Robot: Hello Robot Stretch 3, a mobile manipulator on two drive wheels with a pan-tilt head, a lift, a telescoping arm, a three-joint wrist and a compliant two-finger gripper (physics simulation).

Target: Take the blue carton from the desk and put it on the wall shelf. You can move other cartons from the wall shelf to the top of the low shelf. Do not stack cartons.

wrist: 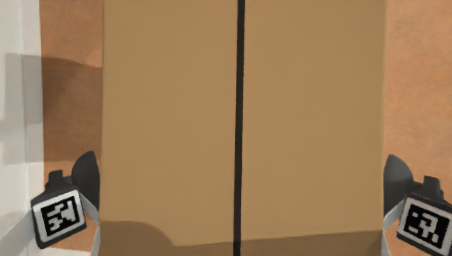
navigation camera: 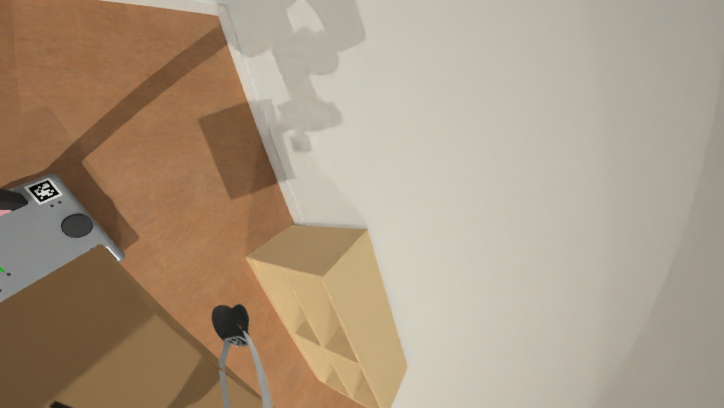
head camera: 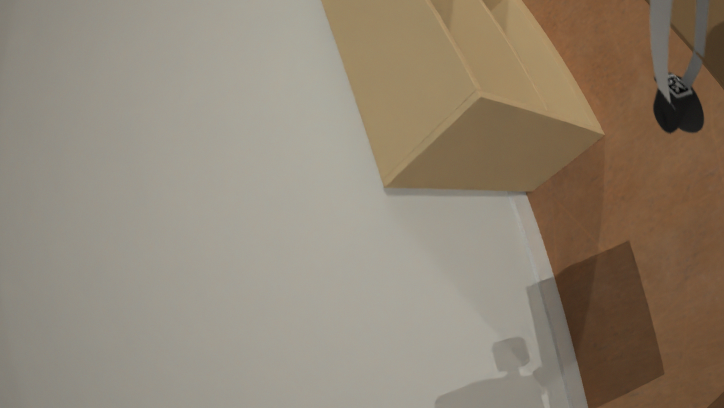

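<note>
A large brown carton with a black stripe (wrist: 175, 100) (navigation camera: 75, 324) (head camera: 714, 12) fills the middle of the wrist view and the lower left of the navigation view. No blue shows on its visible faces. My gripper (wrist: 236, 174) is shut on it, with a fingertip against each side. One black fingertip (head camera: 678, 108) (navigation camera: 230, 321) also shows in the head and navigation views; the other is hidden there. The low shelf (head camera: 486, 152) (navigation camera: 309, 248), a tan unit with open compartments, stands against the wall. The wall shelf and the desk do not show.
My grey base (navigation camera: 45, 243) is at the left of the navigation view, partly under the carton. A pale wall (head camera: 202, 202) (navigation camera: 531, 202) rises behind the low shelf, with a white baseboard along the brown floor (head camera: 673, 202) (navigation camera: 172, 217). Shadows of the robot and carton fall there.
</note>
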